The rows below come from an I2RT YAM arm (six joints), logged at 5 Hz.
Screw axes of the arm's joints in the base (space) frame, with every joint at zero. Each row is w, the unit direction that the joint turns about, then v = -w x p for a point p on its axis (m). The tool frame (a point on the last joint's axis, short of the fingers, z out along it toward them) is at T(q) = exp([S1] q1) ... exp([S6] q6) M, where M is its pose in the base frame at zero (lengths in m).
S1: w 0 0 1 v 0.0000 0.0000 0.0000
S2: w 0 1 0 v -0.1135 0.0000 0.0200
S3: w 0 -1 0 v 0.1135 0.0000 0.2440
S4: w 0 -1 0 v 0.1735 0.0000 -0.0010
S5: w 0 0 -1 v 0.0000 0.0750 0.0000
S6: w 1 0 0 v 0.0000 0.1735 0.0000
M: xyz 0.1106 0.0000 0.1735 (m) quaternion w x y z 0.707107 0 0.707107 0
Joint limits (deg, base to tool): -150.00..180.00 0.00..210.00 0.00..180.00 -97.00..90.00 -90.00..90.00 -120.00..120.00
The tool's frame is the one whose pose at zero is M.
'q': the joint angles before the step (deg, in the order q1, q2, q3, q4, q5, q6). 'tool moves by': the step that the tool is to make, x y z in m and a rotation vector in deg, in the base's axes. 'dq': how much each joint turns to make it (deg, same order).
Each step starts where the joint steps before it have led.
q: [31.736 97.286 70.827 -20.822 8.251 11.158]
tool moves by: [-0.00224 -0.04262 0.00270 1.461 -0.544 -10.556]
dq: [-5.456 -4.903 -4.897 0.427 2.734 4.487]
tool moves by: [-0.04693 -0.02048 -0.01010 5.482 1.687 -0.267]
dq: [0.000 -10.877 -12.630 2.021 -3.941 4.126]
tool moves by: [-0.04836 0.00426 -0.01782 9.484 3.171 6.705]
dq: [4.381 -8.900 -11.365 3.957 -8.694 5.184]
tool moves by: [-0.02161 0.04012 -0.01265 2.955 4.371 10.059]
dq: [9.326 2.975 -0.454 1.759 -4.059 2.905]
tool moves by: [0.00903 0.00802 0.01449 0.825 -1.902 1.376]
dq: [0.003 1.323 3.863 -0.698 -0.534 -1.404]
